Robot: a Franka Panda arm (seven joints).
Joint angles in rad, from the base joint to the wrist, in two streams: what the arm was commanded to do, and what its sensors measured. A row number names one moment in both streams.
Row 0, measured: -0.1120, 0.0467, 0.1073, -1.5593, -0.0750, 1.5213, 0.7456
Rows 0 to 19, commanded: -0.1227, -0.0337, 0.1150, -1.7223, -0.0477, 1.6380, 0.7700; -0.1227, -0.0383, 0.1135, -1.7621, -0.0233, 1.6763, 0.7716; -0.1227, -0.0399, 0.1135, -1.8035, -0.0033, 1.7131, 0.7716; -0.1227, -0.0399, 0.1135, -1.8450, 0.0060, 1.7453, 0.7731; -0.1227, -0.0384, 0.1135, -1.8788, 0.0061, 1.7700, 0.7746; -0.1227, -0.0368, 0.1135, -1.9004, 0.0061, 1.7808, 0.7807; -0.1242, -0.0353, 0.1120, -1.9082, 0.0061, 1.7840, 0.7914; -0.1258, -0.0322, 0.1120, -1.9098, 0.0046, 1.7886, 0.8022; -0.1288, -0.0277, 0.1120, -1.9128, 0.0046, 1.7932, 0.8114; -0.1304, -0.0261, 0.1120, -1.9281, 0.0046, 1.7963, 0.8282; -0.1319, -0.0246, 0.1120, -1.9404, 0.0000, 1.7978, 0.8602; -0.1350, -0.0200, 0.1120, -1.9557, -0.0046, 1.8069, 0.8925; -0.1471, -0.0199, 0.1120, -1.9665, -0.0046, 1.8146, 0.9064; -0.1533, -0.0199, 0.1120, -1.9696, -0.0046, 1.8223, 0.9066; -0.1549, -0.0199, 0.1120, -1.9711, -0.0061, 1.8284, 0.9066; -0.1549, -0.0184, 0.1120, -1.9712, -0.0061, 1.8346, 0.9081; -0.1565, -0.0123, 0.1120, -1.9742, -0.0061, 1.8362, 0.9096; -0.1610, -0.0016, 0.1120, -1.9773, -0.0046, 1.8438, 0.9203; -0.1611, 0.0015, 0.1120, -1.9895, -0.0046, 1.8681, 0.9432; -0.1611, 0.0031, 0.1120, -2.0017, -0.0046, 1.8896, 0.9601
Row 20, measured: -0.1510, 0.0012, 0.1034, -1.9633, -0.0079, 1.8241, 0.9070
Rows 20 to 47, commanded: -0.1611, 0.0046, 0.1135, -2.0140, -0.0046, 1.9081, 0.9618; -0.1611, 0.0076, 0.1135, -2.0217, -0.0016, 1.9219, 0.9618; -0.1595, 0.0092, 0.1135, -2.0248, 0.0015, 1.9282, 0.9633; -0.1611, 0.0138, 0.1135, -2.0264, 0.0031, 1.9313, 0.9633; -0.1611, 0.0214, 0.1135, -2.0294, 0.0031, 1.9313, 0.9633; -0.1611, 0.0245, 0.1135, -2.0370, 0.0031, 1.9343, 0.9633; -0.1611, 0.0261, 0.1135, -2.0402, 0.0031, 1.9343, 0.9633; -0.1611, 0.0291, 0.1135, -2.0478, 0.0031, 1.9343, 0.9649; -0.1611, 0.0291, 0.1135, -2.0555, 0.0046, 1.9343, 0.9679; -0.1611, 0.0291, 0.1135, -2.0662, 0.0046, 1.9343, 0.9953; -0.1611, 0.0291, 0.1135, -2.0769, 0.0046, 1.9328, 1.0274; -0.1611, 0.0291, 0.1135, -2.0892, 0.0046, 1.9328, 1.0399; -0.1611, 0.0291, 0.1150, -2.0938, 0.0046, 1.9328, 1.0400; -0.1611, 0.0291, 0.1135, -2.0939, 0.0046, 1.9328, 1.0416; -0.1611, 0.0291, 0.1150, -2.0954, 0.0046, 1.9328, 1.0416; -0.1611, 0.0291, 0.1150, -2.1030, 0.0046, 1.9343, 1.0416; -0.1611, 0.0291, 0.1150, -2.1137, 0.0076, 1.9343, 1.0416; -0.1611, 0.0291, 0.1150, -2.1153, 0.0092, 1.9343, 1.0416; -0.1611, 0.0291, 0.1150, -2.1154, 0.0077, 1.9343, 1.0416; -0.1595, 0.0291, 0.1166, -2.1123, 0.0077, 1.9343, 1.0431; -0.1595, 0.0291, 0.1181, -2.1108, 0.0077, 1.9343, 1.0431; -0.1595, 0.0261, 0.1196, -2.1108, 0.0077, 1.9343, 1.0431; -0.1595, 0.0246, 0.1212, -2.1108, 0.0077, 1.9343, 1.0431; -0.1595, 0.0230, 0.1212, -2.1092, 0.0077, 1.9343, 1.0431; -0.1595, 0.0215, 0.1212, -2.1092, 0.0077, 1.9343, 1.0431; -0.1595, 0.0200, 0.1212, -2.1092, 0.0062, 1.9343, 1.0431; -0.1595, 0.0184, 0.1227, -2.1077, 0.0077, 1.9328, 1.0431; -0.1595, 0.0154, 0.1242, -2.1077, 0.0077, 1.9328, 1.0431
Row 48, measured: -0.1523, 0.0337, 0.1067, -2.0658, 0.0023, 1.9140, 1.0219
